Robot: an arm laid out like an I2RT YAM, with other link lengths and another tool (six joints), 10 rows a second.
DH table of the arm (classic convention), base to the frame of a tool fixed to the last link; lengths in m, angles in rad. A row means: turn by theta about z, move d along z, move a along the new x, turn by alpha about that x. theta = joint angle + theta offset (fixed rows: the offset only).
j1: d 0.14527  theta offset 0  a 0.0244  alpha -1.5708
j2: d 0  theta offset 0  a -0.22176  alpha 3.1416
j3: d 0  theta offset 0.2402  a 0.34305  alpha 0
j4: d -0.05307  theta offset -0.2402  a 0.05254  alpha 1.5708
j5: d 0.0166  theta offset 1.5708  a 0  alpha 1.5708
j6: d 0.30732  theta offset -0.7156  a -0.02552  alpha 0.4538
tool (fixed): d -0.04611  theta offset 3.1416  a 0  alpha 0
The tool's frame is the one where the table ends.
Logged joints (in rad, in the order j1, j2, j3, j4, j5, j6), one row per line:
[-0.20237 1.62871 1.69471 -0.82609 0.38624 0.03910]
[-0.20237 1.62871 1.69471 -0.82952 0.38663 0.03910]
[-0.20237 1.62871 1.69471 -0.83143 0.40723 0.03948]
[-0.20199 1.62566 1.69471 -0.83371 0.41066 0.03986]
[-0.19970 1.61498 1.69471 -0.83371 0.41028 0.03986]
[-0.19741 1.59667 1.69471 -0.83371 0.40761 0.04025]
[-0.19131 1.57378 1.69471 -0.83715 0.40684 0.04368]
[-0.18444 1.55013 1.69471 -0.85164 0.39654 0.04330]
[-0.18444 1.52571 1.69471 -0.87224 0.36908 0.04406]
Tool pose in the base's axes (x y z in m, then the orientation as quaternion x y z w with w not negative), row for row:
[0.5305 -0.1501 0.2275 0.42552 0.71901 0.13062 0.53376]
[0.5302 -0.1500 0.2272 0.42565 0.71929 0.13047 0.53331]
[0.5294 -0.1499 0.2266 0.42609 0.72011 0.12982 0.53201]
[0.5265 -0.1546 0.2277 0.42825 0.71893 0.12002 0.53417]
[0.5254 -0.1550 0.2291 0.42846 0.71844 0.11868 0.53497]
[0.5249 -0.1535 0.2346 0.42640 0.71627 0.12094 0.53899]
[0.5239 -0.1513 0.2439 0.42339 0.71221 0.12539 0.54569]
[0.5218 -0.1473 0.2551 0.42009 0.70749 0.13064 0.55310]
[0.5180 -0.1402 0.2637 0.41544 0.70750 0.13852 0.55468]
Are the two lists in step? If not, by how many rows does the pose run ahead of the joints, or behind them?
The pose runs 1 row behind the joints: the pose in row i belongs to the joints in row i - 1.
